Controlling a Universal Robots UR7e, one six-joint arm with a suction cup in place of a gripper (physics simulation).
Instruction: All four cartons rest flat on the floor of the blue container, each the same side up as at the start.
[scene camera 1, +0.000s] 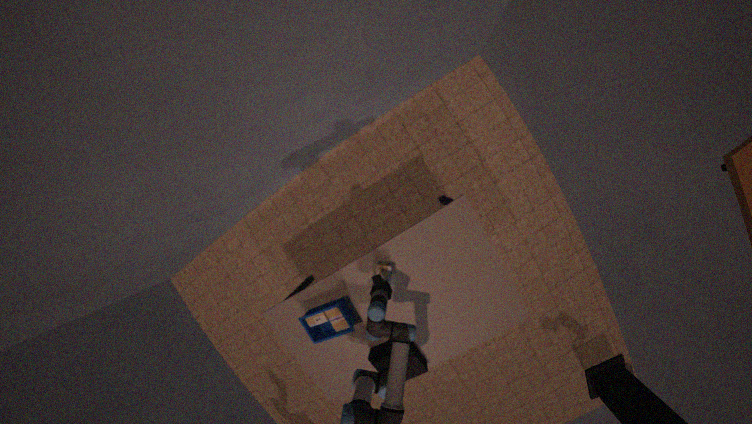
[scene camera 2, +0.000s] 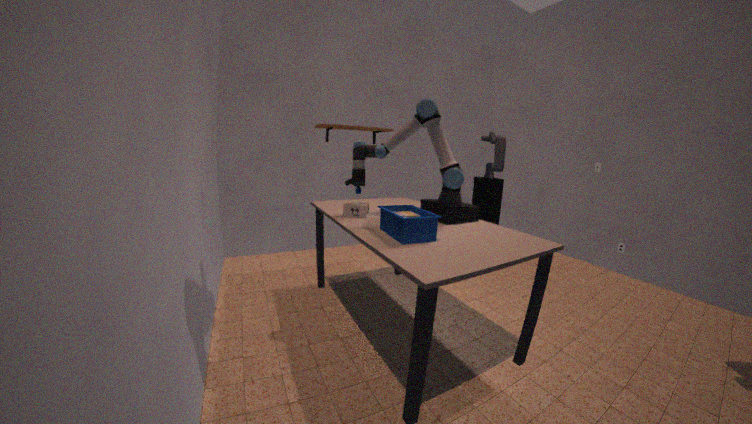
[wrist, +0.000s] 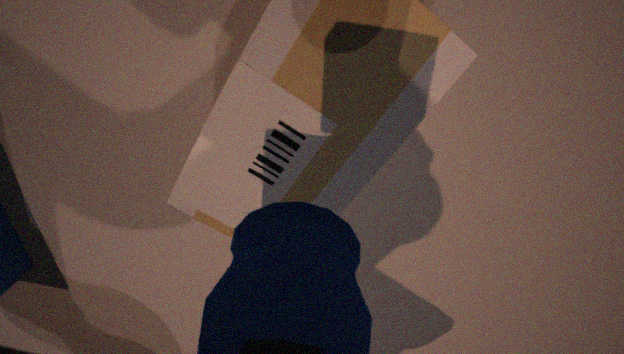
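A white carton with a tan top band and a barcode label lies flat on the table, apart from the container; arrows show on its side in scene camera 2. My suction gripper hangs above this carton with a gap, holding nothing; its cup is hidden in scene camera 1. The blue container stands upright on the table. Inside it, a labelled carton lies at the left and tan carton tops show at the right; their exact borders are too small to tell.
The table carries the arm's dark base. A wooden shelf is on the wall behind. A second, grey arm stands on a black pedestal beyond the table. Arm shadows fall around the carton.
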